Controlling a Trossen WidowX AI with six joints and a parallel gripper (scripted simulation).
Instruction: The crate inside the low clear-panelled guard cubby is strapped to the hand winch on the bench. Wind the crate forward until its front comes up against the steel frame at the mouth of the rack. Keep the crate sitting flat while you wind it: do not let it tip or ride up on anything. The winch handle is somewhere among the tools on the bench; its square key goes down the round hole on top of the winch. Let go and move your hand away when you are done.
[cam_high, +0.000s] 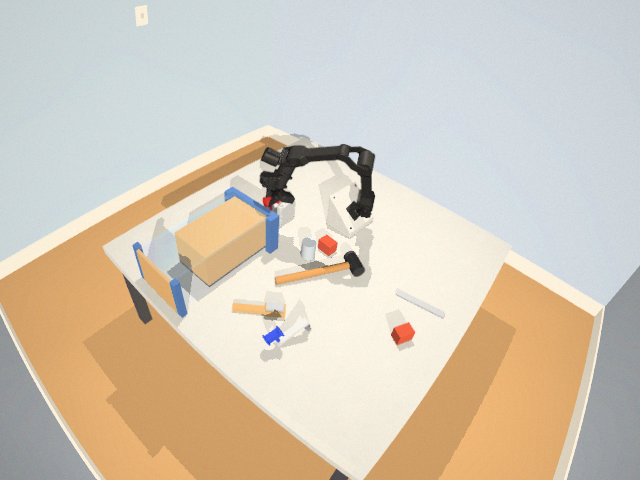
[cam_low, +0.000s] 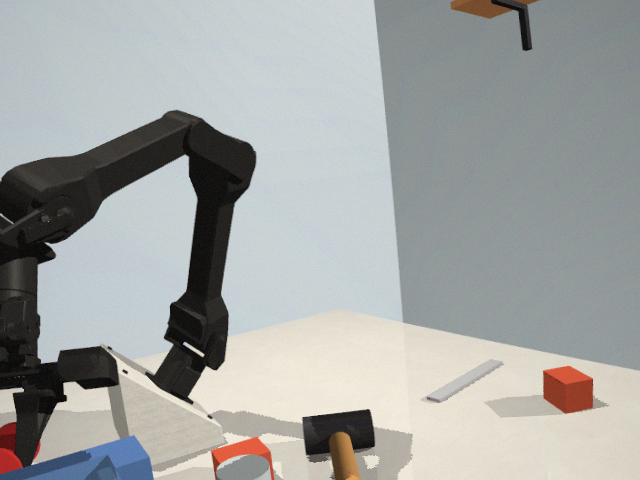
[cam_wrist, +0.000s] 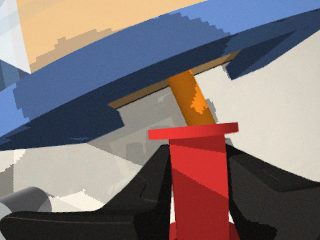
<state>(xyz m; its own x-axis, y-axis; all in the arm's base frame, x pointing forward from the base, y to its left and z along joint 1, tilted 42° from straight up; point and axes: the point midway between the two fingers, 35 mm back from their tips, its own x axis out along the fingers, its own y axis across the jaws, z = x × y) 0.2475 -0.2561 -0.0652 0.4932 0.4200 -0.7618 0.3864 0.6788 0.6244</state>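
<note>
Now: gripper tip 1 cm to the right of the red knob and 1 cm past it. The rest, counted from my gripper tip: grey crank bar: 5 cm behind, 3 cm below; then grey winch: 13 cm behind, 10 cm below, 3 cm to the right; then blue frame: 5 cm ahead, 3 cm to the right, 3 cm below.
</note>
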